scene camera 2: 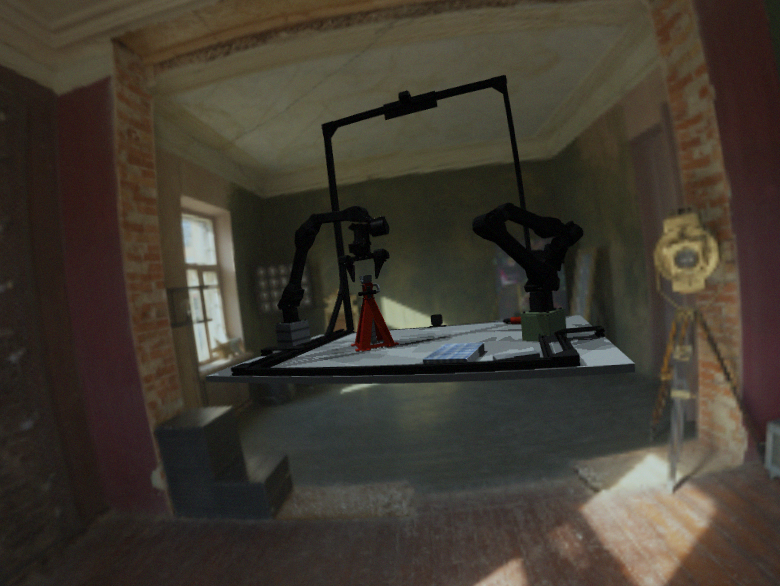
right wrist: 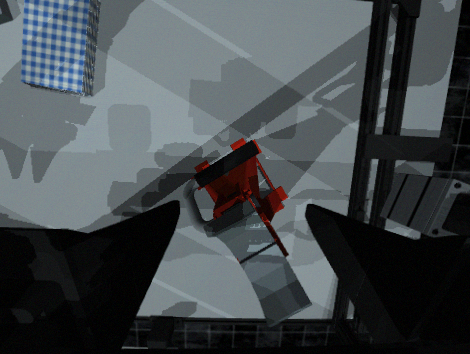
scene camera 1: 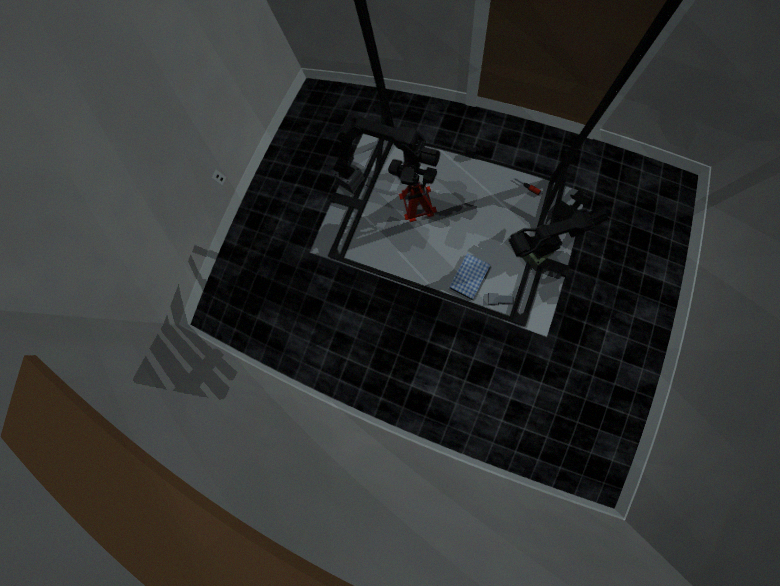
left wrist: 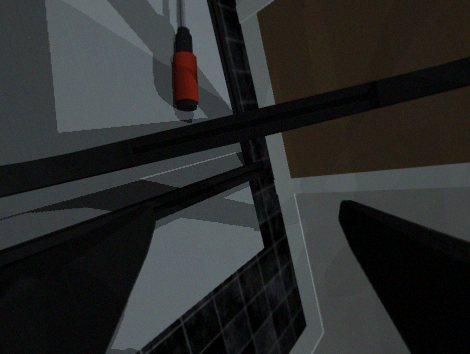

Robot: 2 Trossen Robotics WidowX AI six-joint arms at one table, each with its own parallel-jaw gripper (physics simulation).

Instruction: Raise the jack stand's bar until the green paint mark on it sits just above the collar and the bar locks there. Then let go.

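Places are measured from the left arm's base along level axes (x ahead, y down, z left), in centimetres.
Where they show: left gripper, fingertip midpoint: point(left wrist: 246, 212); right gripper, fingertip midpoint: point(scene camera 2: 365, 280) point(right wrist: 244, 208); left arm's base, origin of the base link: point(scene camera 2: 542, 310) point(scene camera 1: 539, 249); right arm's base, origin of the base link: point(scene camera 2: 291, 322) point(right wrist: 465, 216) point(scene camera 1: 346, 171).
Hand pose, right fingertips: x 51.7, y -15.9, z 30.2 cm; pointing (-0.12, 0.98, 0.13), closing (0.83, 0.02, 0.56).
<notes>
Things, the pixels of their top centre, and the offset from my right fingertips. "pt": a spot on its surface instead.
- short grey bar, surface spot: point(scene camera 2: 365, 279) pt dx -0.3, dy -0.4, dz -0.1 cm
- stand's curved grey handle, surface spot: point(right wrist: 196, 204) pt dx -2.8, dy +3.2, dz -3.0 cm
- blue checked cloth block, middle of its top: point(scene camera 2: 455, 350) point(right wrist: 53, 36) point(scene camera 1: 470, 275) dx -42.3, dy +22.0, dz +0.4 cm
- grey flat object, middle of its top: point(scene camera 2: 516, 354) point(scene camera 1: 500, 298) dx -58.8, dy +22.9, dz -4.4 cm
- orange-red screwdriver, middle of its top: point(left wrist: 190, 41) point(scene camera 2: 507, 317) point(scene camera 1: 528, 184) dx -22.9, dy +21.9, dz -50.9 cm
The red jack stand point(scene camera 1: 418, 207) point(scene camera 2: 373, 330) point(right wrist: 231, 186) stands upright on the table at the left. In scene camera 2, a short grey bar point(scene camera 2: 365, 279) rises above its dark collar point(scene camera 2: 367, 292); the green mark cannot be made out in any view. The stand's curved grey handle point(right wrist: 196, 204) sticks out at its left in the right wrist view. My right gripper point(scene camera 2: 365, 272) point(right wrist: 244, 208) is open and empty, pointing down with its fingers apart on either side of the stand's top. My left gripper point(left wrist: 246, 212) is open and empty, far from the stand.
A blue checked cloth block point(scene camera 1: 471, 277) point(scene camera 2: 455, 352) point(right wrist: 55, 45) lies toward the front. A grey flat object point(scene camera 1: 499, 299) lies beside it. An orange-red screwdriver point(scene camera 1: 534, 189) point(left wrist: 186, 77) lies at the back right. A black frame point(scene camera 2: 403, 369) runs along the table edges.
</notes>
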